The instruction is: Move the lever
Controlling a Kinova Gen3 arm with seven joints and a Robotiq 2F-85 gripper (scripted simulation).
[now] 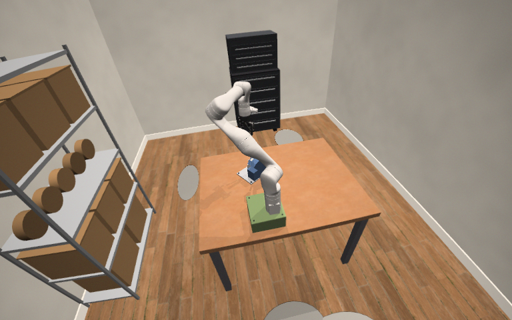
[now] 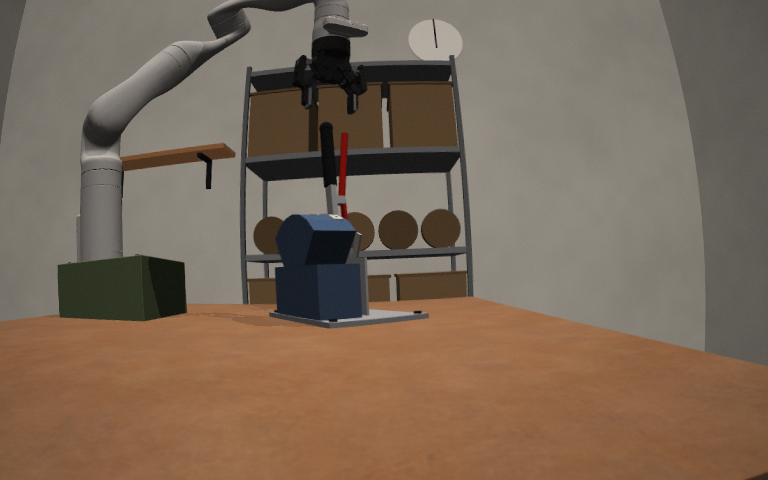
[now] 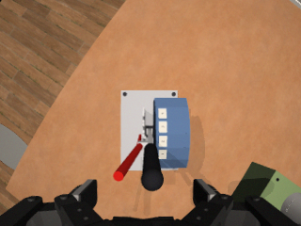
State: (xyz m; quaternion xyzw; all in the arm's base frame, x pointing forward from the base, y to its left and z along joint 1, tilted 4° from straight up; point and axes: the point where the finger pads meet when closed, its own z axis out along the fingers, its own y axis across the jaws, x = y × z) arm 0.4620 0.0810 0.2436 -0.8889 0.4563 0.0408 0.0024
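The red bar is 180 mm below my hand and 20 mm ahead of it.
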